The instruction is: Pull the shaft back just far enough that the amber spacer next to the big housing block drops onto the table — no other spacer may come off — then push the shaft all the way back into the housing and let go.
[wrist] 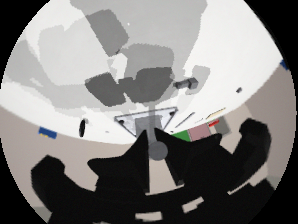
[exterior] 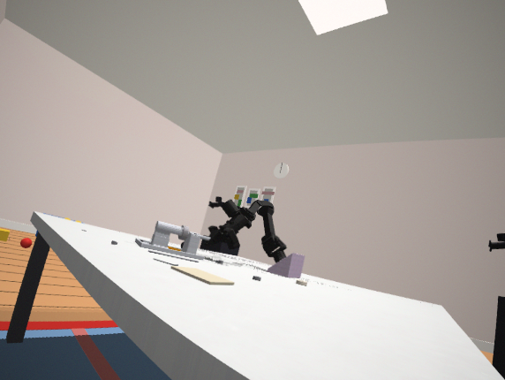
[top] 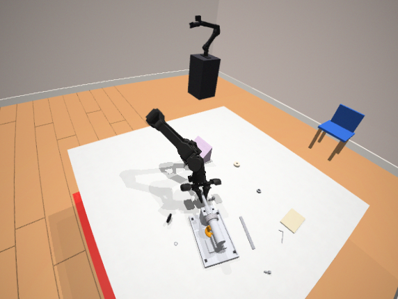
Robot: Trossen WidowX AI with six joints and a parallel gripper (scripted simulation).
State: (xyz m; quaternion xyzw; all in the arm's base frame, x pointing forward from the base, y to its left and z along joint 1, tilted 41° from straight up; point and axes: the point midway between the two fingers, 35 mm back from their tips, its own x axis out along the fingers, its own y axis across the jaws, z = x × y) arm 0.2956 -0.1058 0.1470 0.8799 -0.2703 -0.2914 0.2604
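The steel shaft is 30 mm ahead of my gripper tip, 10 mm to the right of it and 30 mm above it. The rest, counted from my gripper tip: grey bar 210 mm ahead, 100 mm to the left, 50 mm below; black piece 30 mm behind, 160 mm to the right, 30 mm below; amber spacer 120 mm ahead, 40 mm to the right, 40 mm below.
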